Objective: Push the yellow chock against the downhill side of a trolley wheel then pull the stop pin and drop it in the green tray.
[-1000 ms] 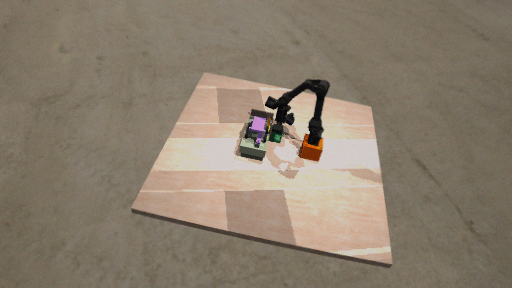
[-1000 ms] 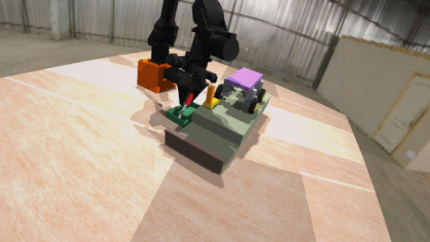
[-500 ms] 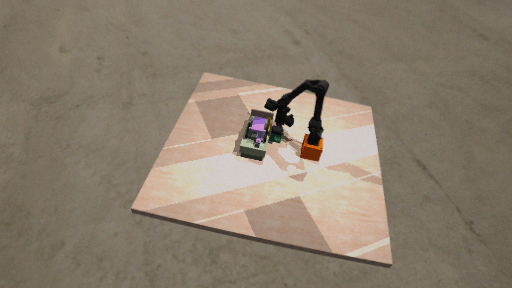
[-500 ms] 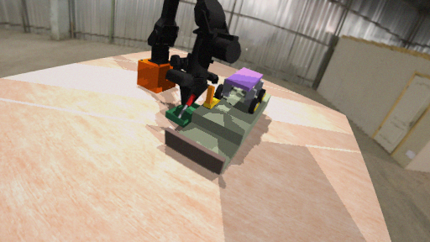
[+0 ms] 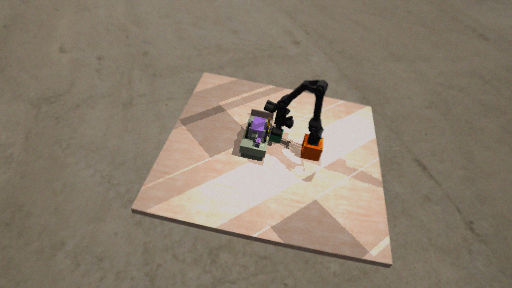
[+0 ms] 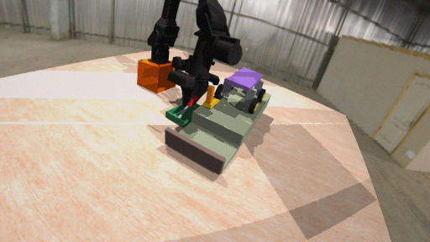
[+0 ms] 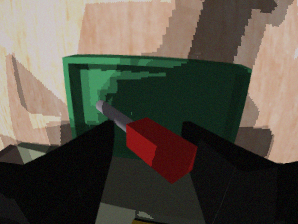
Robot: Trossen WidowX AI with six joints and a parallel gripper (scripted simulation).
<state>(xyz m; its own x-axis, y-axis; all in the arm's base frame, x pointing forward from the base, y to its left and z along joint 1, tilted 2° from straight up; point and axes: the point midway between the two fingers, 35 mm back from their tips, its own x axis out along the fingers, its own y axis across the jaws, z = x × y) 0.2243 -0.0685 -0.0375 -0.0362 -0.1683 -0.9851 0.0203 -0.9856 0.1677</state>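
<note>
The stop pin is 10 mm to the right of my gripper tip. Also, from my gripper tip: yellow chock 60 mm ahead, 50 mm above, 20 mm to the left; dark raised lip 140 mm to the right, 130 mm ahead, 10 mm below; trolley 110 mm to the left, 110 mm ahead, 70 mm above.
</note>
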